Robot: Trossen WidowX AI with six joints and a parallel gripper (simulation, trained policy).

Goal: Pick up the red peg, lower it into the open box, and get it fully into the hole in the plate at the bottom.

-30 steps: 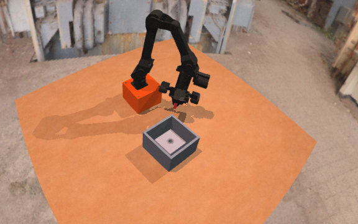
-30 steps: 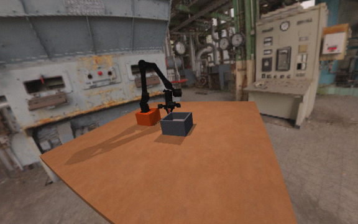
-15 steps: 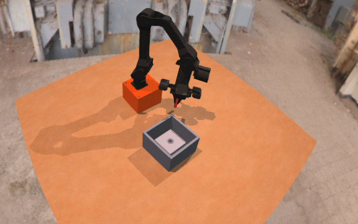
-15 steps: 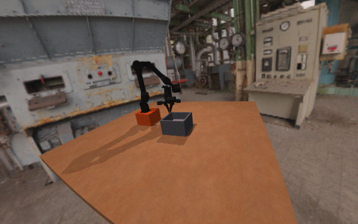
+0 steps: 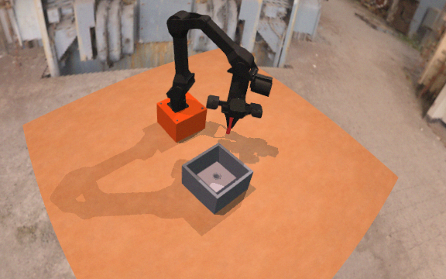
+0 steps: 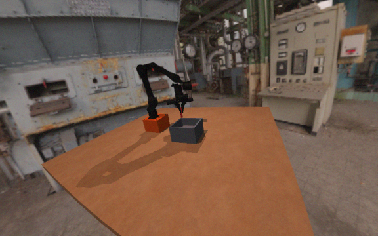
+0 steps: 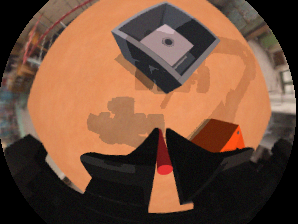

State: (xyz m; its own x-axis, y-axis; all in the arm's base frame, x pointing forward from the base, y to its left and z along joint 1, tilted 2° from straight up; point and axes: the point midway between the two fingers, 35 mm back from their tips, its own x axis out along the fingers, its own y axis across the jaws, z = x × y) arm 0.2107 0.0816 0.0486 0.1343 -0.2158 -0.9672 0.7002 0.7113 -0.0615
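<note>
Right now my gripper tip is 14 cm to the left of the pale plate, 11 cm short of it and 7 cm above it. Also, from my gripper tip: red peg: 1 cm to the left, 1 cm behind; then grey box: 14 cm to the right, 11 cm ahead, 9 cm below.
</note>
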